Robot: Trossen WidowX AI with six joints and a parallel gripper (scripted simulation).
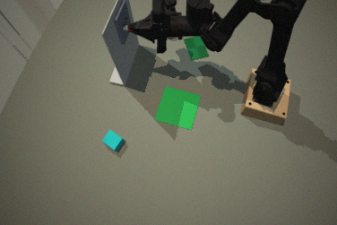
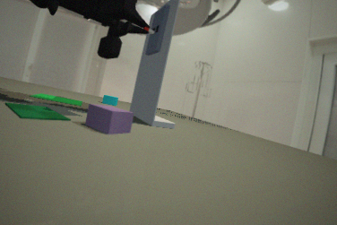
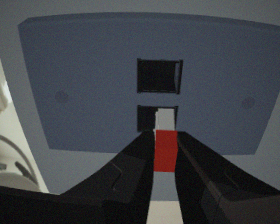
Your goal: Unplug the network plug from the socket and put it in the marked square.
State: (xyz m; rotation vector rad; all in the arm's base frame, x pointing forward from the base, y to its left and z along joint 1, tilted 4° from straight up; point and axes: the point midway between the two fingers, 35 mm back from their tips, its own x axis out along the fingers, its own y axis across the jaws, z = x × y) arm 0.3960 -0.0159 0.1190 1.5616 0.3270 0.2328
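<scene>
Right now the bright green marked square is 180 mm behind my gripper tip, 100 mm to the left of it and 210 mm below it. From my gripper tip the other things lie so: purple block 60 mm behind, 170 mm to the right, 200 mm below; then grey panel 30 mm ahead, 80 mm below; then white plug 10 mm ahead.
</scene>
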